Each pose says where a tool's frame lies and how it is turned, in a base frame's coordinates. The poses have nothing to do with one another.
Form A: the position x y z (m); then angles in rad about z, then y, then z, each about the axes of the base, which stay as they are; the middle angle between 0 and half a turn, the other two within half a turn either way.
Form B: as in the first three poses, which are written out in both.
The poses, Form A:
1: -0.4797, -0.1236, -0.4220, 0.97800, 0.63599, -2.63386
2: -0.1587, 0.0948, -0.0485, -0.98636, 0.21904, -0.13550
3: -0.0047, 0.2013, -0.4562, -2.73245, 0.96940, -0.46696
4: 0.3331, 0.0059, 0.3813, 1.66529, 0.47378, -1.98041
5: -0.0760, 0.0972, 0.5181, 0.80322, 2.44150, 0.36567
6: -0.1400, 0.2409, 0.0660, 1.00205, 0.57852, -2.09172
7: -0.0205, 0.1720, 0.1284, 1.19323, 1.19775, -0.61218
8: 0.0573, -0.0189, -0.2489, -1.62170, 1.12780, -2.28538
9: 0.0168, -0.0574, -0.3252, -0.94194, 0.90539, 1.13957
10: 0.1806, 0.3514, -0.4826, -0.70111, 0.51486, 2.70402
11: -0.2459, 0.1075, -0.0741, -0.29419, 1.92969, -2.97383
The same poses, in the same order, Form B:
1: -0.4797, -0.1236, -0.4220, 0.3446, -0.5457, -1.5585
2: -0.1587, 0.0948, -0.0485, 0.0301, 0.2170, -1.1251
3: -0.0047, 0.2013, -0.4562, 0.5806, 0.8275, 2.8229
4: 0.3331, 0.0059, 0.3813, 0.4396, -0.1827, -0.2742
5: -0.0760, 0.0972, 0.5181, -2.8490, 0.6456, -2.8025
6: -0.1400, 0.2409, 0.0660, 0.5154, -0.2756, -1.0166
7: -0.0205, 0.1720, 0.1284, 0.9729, 0.8666, 0.1012
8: 0.0573, -0.0189, -0.2489, 1.0100, -0.6336, 2.7347
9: 0.0168, -0.0574, -0.3252, -0.8583, 0.3350, 0.3521
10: 0.1806, 0.3514, -0.4826, -0.2353, -0.4623, 1.9473
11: -0.2459, 0.1075, -0.0741, 2.7228, -1.1762, -0.7435
